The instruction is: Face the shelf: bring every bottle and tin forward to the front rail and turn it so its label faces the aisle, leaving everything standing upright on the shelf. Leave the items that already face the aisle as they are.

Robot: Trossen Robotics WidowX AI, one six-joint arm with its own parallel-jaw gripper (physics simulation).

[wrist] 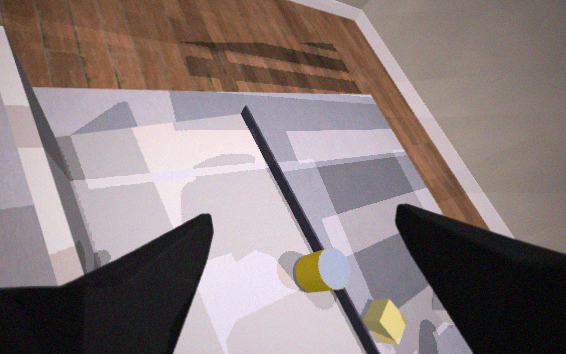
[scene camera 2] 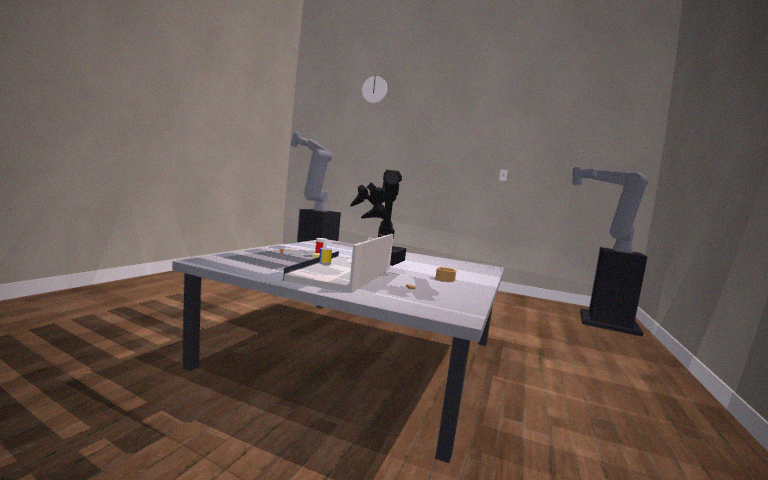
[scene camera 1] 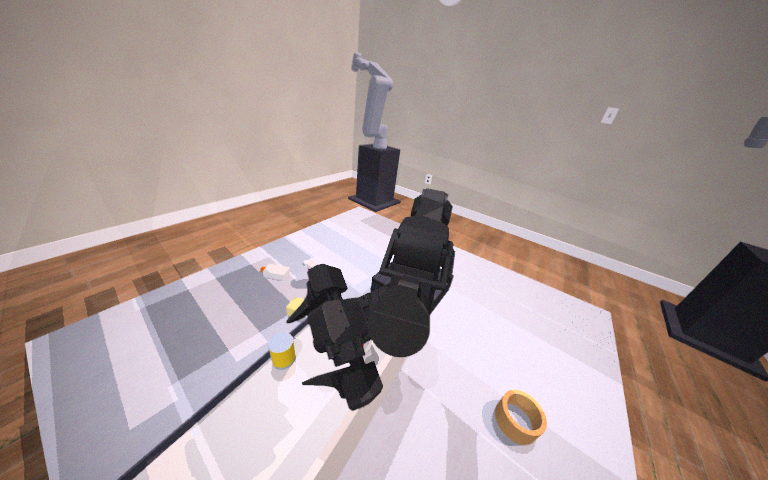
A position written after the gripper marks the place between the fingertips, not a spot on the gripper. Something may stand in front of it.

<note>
The gripper (scene camera 1: 295, 351) is open, with nothing in its grasp. On the table rests a yellow block (wrist: 385, 321). Also in view: a yellow tin (scene camera 1: 281, 346), a white back panel (scene camera 1: 338, 450) and a dark front rail (wrist: 314, 242).
The yellow tin shows as well in the wrist view (wrist: 328, 269). The gripper shows as well in the wrist view (wrist: 303, 217) and in scene camera 2 (scene camera 2: 355, 211). The white back panel also shows in the wrist view (wrist: 68, 244).
</note>
